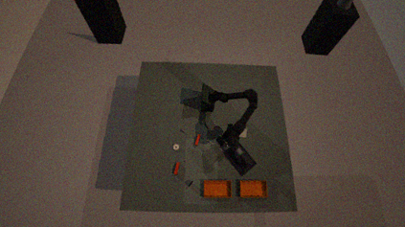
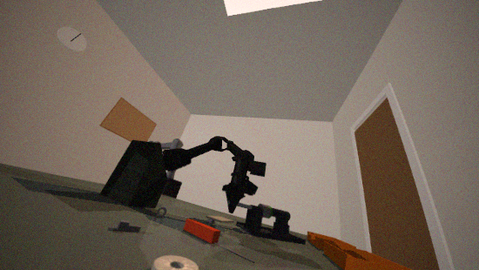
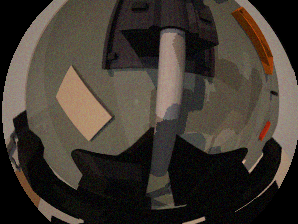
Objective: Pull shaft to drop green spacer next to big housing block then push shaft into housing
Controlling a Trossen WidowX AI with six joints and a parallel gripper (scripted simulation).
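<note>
My gripper tip is now 7 cm short of the grey shaft, 5 cm to the right of it and 3 cm below it. The rest, counted from my gripper tip: white ring (7 cm ahead, 39 cm to the right, 4 cm below); then beige card (7 cm behind, 11 cm to the left, 4 cm below); then greenish spacer (13 cm ahead, 10 cm to the left, 3 cm above).
</note>
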